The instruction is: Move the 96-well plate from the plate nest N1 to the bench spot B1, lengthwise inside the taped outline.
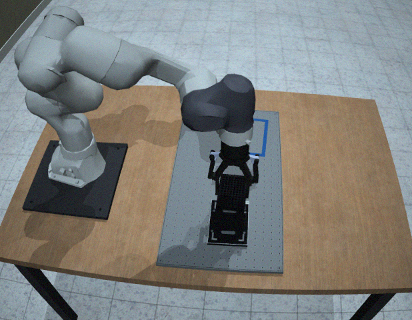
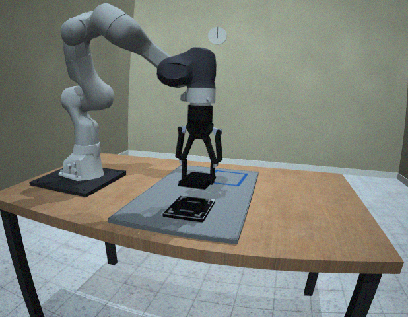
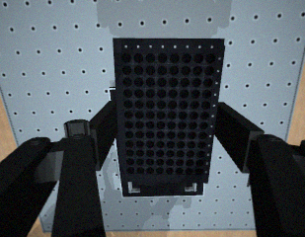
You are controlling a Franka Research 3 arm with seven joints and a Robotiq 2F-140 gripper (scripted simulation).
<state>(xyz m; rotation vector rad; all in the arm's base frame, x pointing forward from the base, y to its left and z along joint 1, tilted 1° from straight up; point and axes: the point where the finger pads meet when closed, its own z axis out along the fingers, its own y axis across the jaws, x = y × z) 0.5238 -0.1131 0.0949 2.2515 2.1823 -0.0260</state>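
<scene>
My gripper is now 90 mm above the black plate nest N1 and 60 mm to the left of it. Also, from my hand: black 96-well plate 20 mm below.
</scene>
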